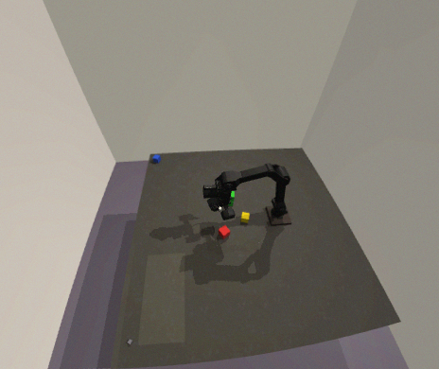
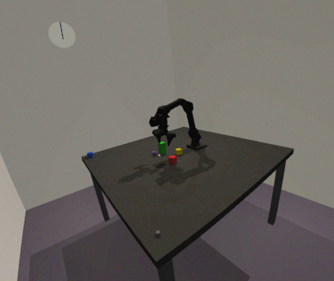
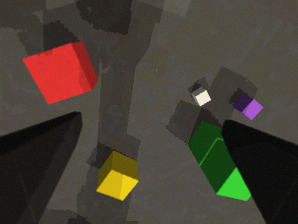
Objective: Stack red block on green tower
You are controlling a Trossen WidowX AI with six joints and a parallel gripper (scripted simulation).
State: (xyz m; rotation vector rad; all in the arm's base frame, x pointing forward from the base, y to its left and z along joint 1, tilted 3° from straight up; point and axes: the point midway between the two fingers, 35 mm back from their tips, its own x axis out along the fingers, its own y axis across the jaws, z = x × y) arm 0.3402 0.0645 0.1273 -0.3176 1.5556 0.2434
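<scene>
Now: the red block 2 cm behind my gripper tip, 8 cm to the left of it and 10 cm below it. Round my gripper tip: small purple cube 3 cm ahead, 16 cm to the right, 11 cm below; then small white cube 1 cm ahead, 9 cm to the right, 12 cm below; then yellow block 14 cm behind, 3 cm to the right, 10 cm below.
</scene>
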